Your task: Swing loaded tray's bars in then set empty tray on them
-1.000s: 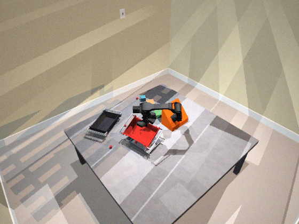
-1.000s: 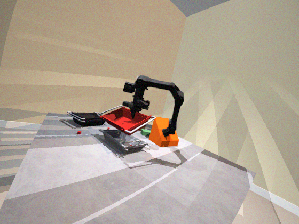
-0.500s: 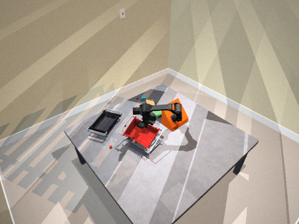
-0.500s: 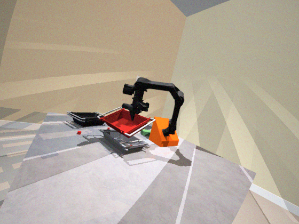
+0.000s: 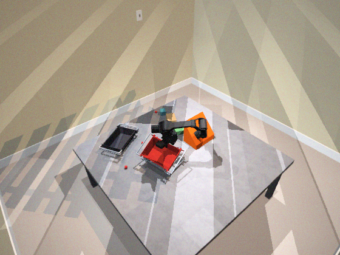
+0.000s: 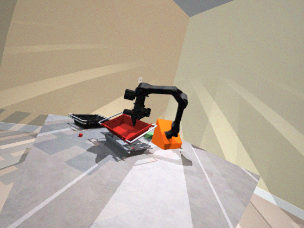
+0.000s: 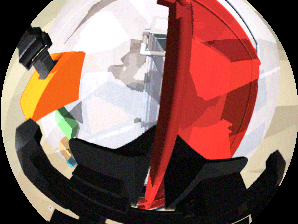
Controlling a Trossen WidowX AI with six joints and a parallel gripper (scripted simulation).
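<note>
Right now my gripper tip is 8 cm short of the red tray and 1 cm to the right of it. Also, from my gripper tip: green block: 34 cm behind, 17 cm to the right, 12 cm below; tan block: 37 cm behind, 33 cm to the right, 11 cm below; cyan block: 48 cm to the right, 41 cm behind, 12 cm below.
</note>
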